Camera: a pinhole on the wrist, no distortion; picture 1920 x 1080 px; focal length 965.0 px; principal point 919.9 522.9 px. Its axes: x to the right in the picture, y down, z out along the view. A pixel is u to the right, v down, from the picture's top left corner.
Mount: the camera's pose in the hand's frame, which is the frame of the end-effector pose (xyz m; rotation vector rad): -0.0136 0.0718 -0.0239 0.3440 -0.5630 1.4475
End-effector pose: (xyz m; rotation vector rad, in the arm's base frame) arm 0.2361 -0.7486 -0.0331 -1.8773 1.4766 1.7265
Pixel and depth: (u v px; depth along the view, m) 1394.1 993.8 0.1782
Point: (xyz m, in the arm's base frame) 0.1117 -0.5976 0.0482
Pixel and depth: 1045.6 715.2 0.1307
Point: 0.1754 -0.6629 -0.0030
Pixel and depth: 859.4 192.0 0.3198
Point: 0.1708 -0.5389 -0.2035
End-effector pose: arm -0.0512 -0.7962 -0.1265 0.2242 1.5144 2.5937
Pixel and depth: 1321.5 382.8 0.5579
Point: 0.0735 -0.2858 0.1097
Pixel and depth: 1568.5 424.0 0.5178
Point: 0.0924 -0.3244 0.2279
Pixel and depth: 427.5 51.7 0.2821
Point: -0.0892 -0.5535 -0.2404
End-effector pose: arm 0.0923 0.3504 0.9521 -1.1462 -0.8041 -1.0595
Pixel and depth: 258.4 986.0 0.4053
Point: -0.3339 0.5234 0.8457
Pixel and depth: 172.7 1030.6 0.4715
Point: -0.4523 0.5326 0.8181
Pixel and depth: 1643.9 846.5 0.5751
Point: 0.1442 1.0734 0.8169
